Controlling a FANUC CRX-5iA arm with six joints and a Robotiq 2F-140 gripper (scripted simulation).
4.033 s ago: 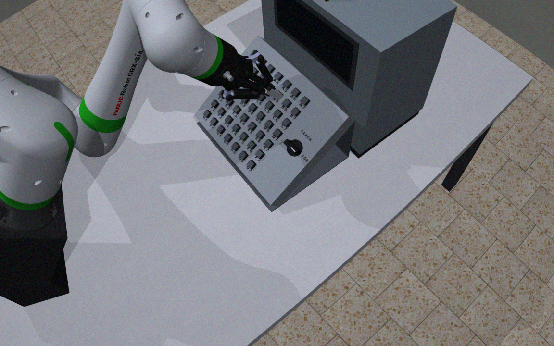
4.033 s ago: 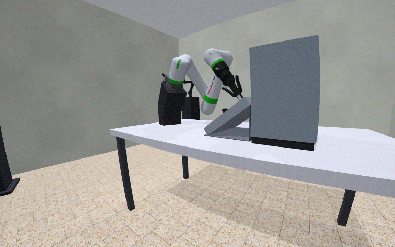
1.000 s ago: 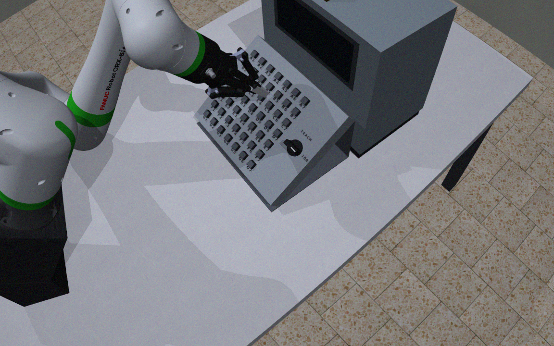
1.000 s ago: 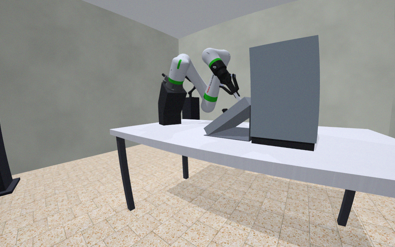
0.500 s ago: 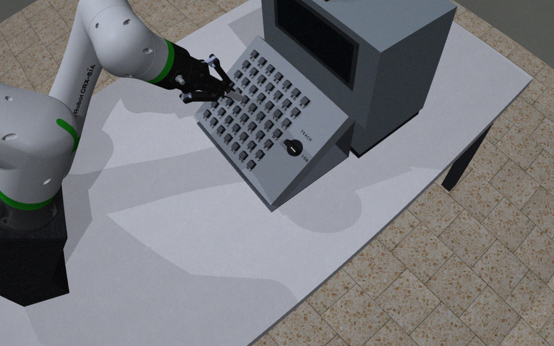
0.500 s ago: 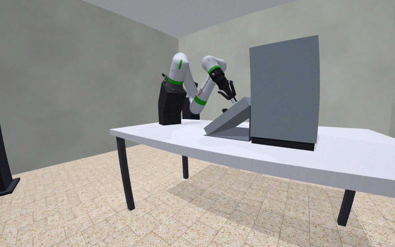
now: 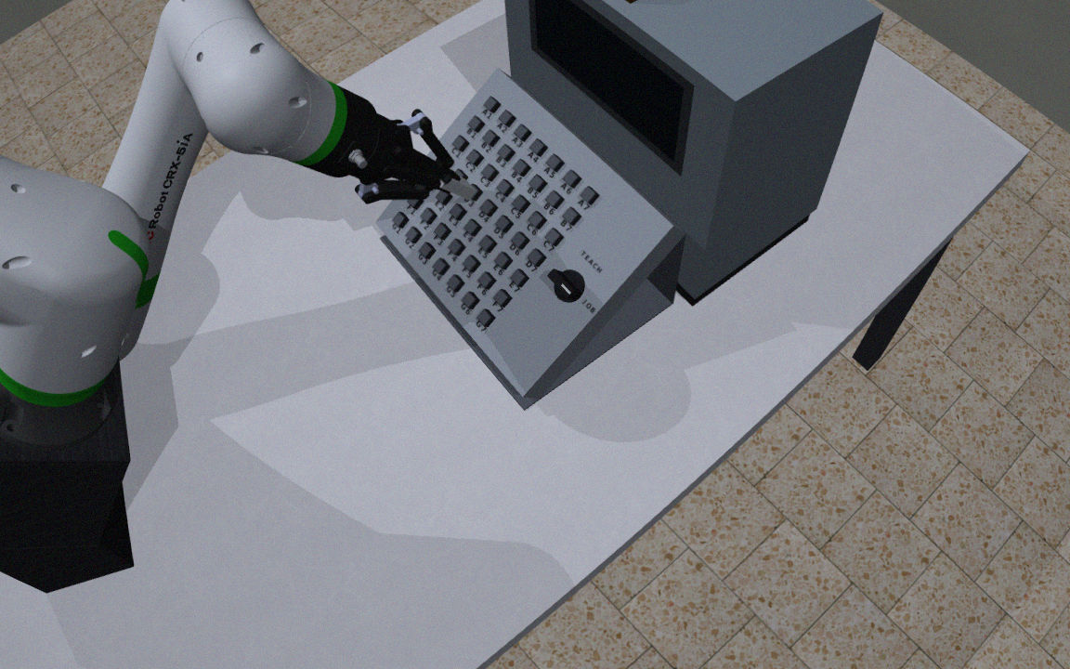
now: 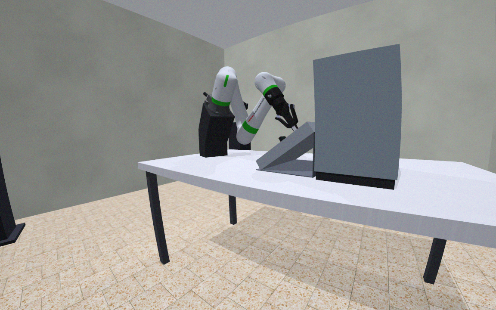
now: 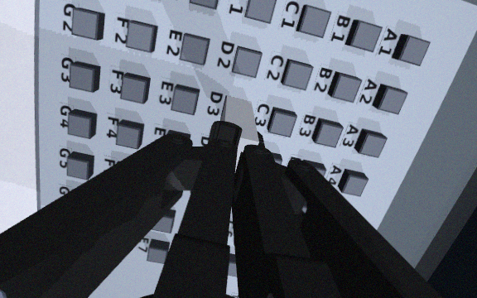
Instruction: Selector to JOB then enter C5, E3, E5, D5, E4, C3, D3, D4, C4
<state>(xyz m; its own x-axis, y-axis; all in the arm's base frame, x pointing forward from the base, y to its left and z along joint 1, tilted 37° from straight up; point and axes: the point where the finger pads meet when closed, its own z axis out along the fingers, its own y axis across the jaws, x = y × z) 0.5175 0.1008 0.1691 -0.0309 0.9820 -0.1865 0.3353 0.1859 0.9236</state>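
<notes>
Now: hand 30 mm short of the key D3 and 40 mm above it. Also, from my hand: key C4 (60 mm ahead, 30 mm to the right, 20 mm below); sloped keypad (60 mm ahead, 80 mm to the right, 80 mm below); key E4 (30 mm to the right, 60 mm below).
</notes>
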